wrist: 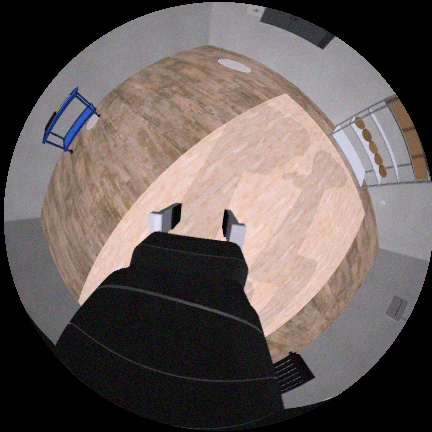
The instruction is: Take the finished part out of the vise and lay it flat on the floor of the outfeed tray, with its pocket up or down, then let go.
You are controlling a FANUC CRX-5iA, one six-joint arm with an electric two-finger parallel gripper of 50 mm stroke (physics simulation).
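Frame: origin at the arm's base, x left, y down, z back, level; metres.
Seen in the pictures: gripper, between the fingertips: [201,214].
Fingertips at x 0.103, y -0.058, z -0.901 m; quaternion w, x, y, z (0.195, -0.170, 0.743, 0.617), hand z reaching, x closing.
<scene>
A point is followed by its place in that frame.
My gripper [201,214] {x 0.104, y -0.058, z -0.901 m} is open, with a wide gap between its two pale fingers with dark pads. It hangs above the light wooden table top [265,200] {x -0.028, y 0.224, z -1.049 m}, and table surface shows between the fingers. The finished part, the vise and the outfeed tray do not show in the wrist view. The dark gripper body covers the lower middle of the view and hides what is behind it. Shadows of the arm fall across the table.
A blue cart [79,131] stands at the far left. A shelf rack [350,152] with brown round items and boxes stands at the right. A dark wall cabinet [297,27] is at the top. A black slatted object [295,372] is at the lower right.
</scene>
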